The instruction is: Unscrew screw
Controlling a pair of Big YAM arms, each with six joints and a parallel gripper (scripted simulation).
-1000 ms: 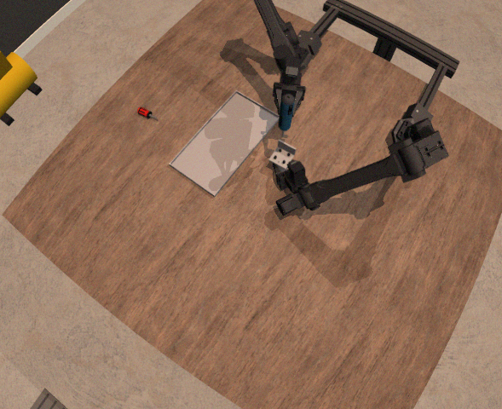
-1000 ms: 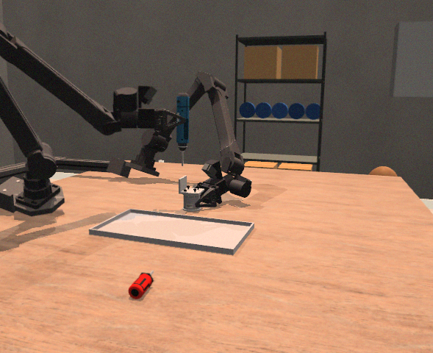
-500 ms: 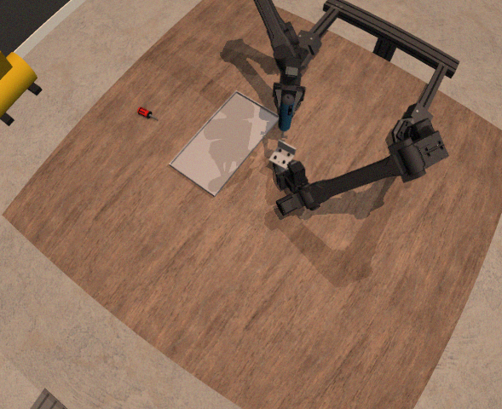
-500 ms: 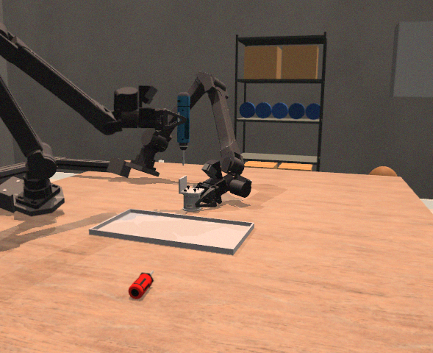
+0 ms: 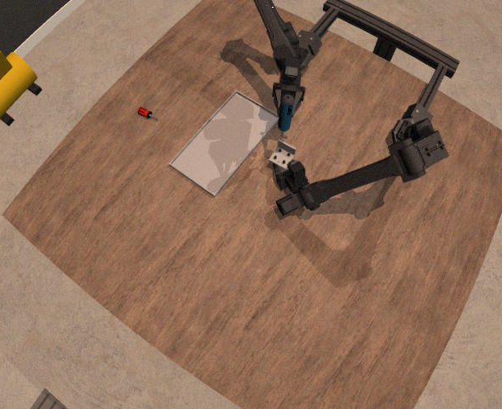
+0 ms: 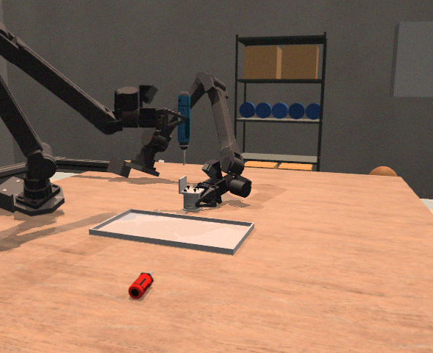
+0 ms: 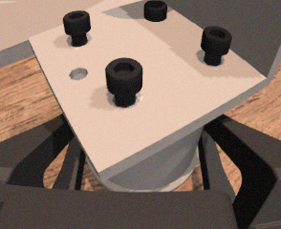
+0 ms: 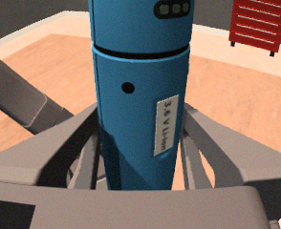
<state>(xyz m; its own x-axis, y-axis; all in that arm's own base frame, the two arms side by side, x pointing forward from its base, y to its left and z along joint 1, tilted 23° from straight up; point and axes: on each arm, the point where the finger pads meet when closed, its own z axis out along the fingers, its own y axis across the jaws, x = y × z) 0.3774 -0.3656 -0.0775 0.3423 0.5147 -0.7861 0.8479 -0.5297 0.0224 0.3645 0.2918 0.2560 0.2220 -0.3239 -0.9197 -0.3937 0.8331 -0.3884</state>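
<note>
Right now the joint module is 1 cm above my left hand. Round my left hand: shallow grey tray (6 cm ahead, 22 cm to the right, 2 cm below); pale l-shaped bracket (5 cm above); red manual screwdriver (18 cm ahead, 55 cm to the right, 1 cm below).
</note>
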